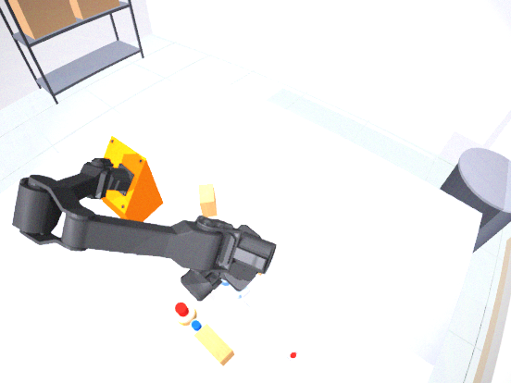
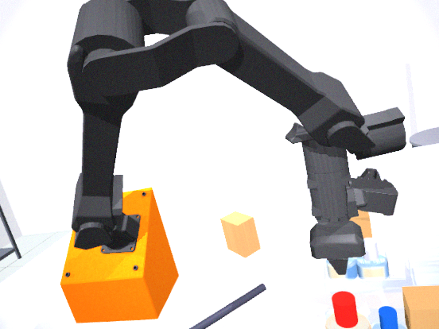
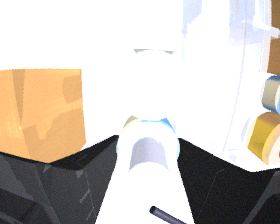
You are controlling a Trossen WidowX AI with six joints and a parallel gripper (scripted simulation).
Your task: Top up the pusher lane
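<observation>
Right now the dark rod is 170 mm behind my gripper tip, 50 mm to the right of it and 20 mm below it.
</observation>
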